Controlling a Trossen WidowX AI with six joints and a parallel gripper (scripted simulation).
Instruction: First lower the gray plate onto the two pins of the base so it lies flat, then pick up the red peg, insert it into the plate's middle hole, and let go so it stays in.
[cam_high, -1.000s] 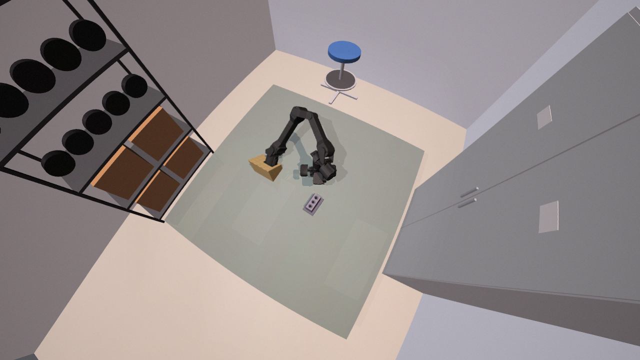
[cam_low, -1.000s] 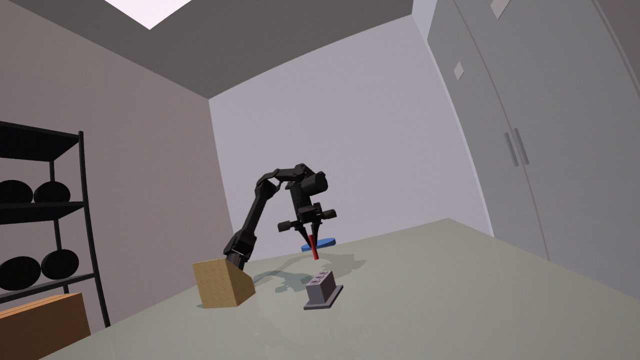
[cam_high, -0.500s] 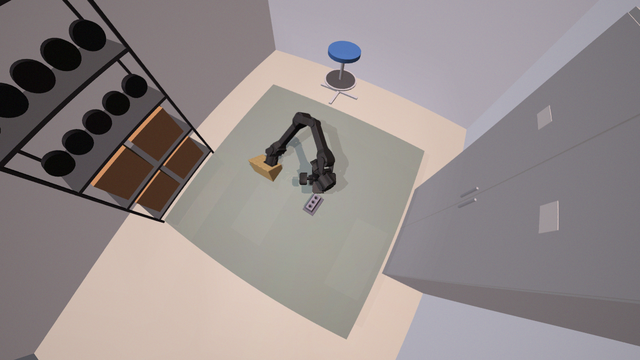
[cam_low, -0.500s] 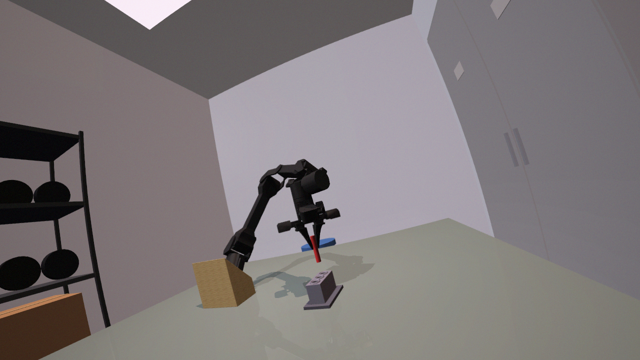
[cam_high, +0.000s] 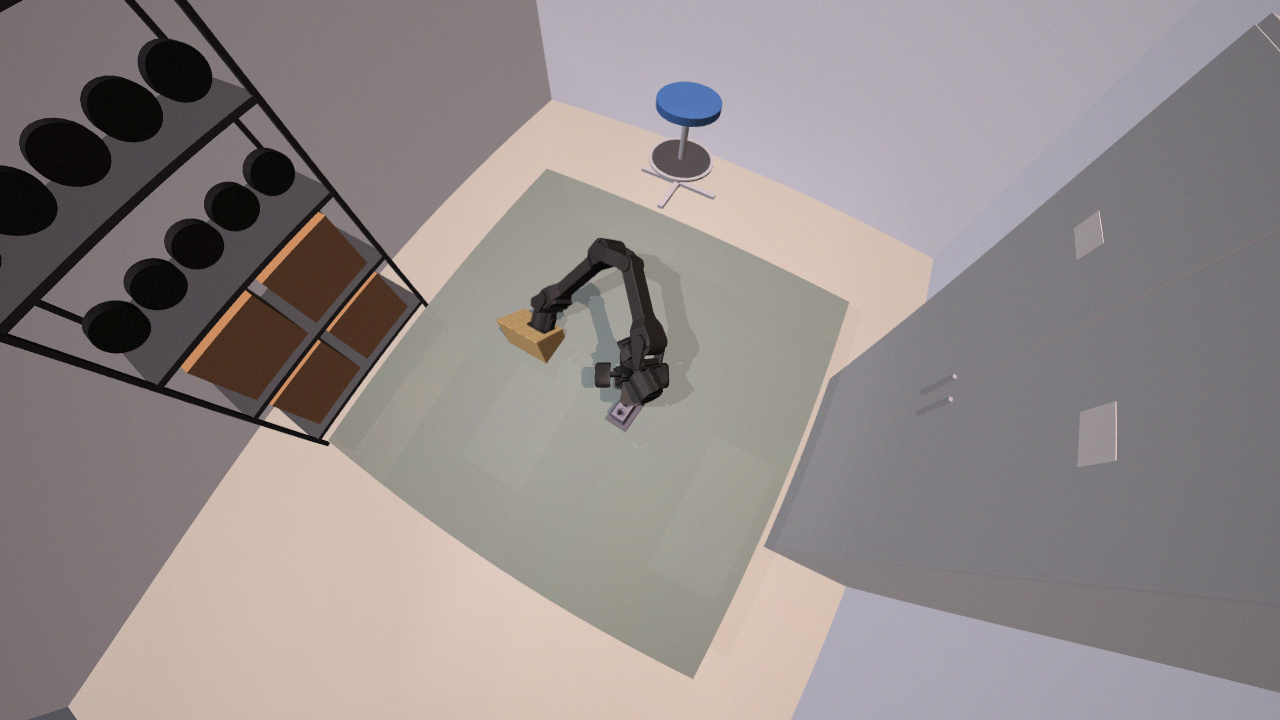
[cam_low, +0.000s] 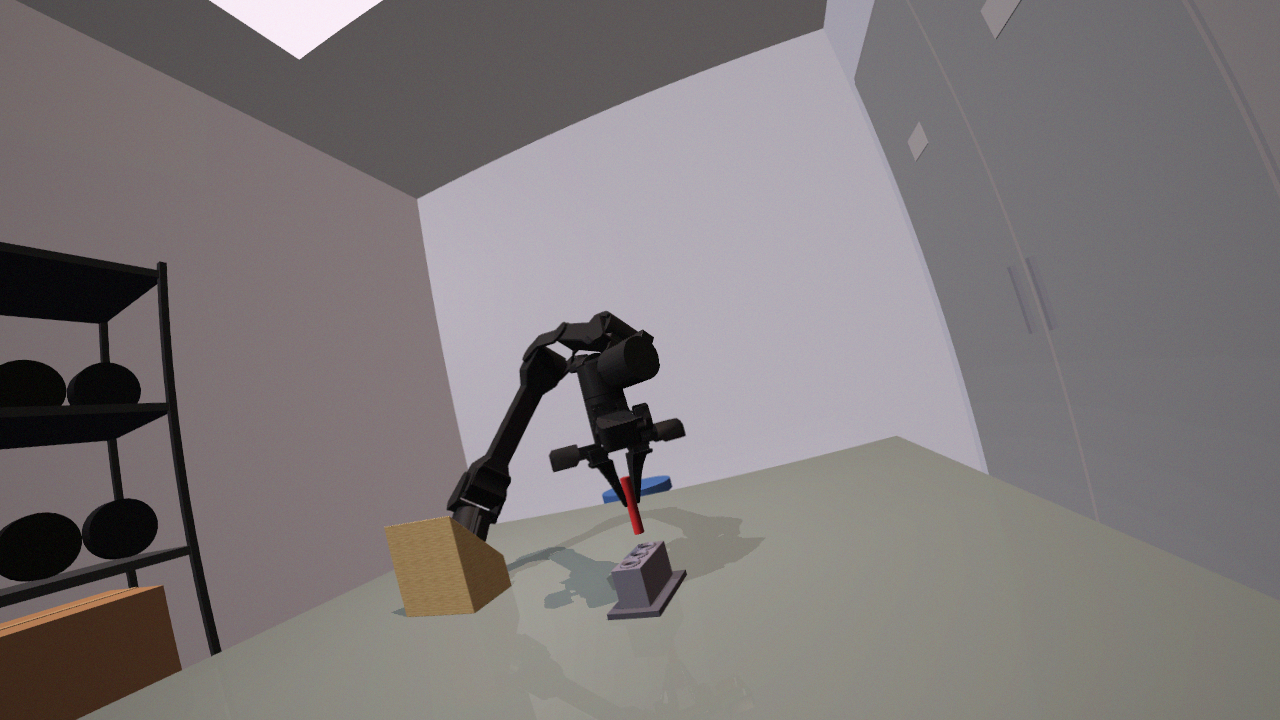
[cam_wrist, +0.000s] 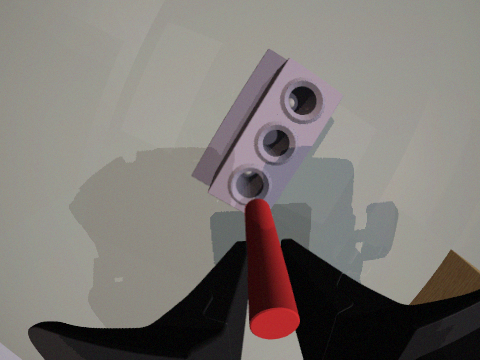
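Right now the gray plate is 70 mm below my gripper tip, 40 mm to the right of it and 10 mm ahead of it. From my gripper tip the other things lie so: red peg right at my gripper tip.
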